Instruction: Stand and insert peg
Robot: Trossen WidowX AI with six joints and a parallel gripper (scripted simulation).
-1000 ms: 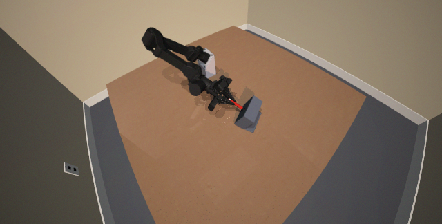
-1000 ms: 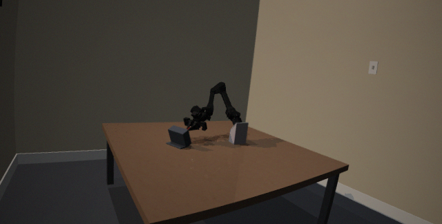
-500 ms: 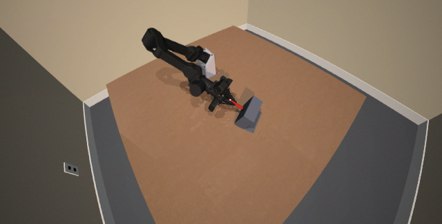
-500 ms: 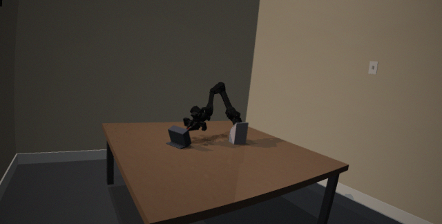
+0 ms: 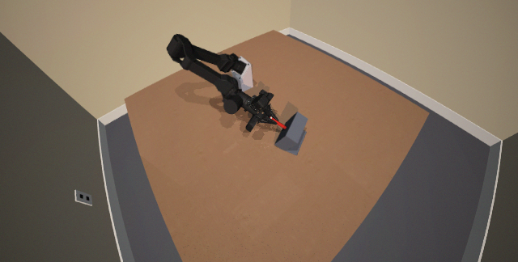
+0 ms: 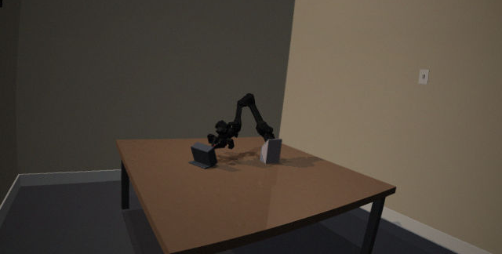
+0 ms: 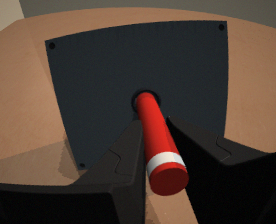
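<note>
Now: gripper tip 6 cm short of the grey sloped panel, 3 cm above it and 2 cm to the right of it. Round my gripper tip: flat foot: 8 cm below, 8 cm ahead, 4 cm to the left; then red peg: 1 cm to the right, 1 cm behind.
</note>
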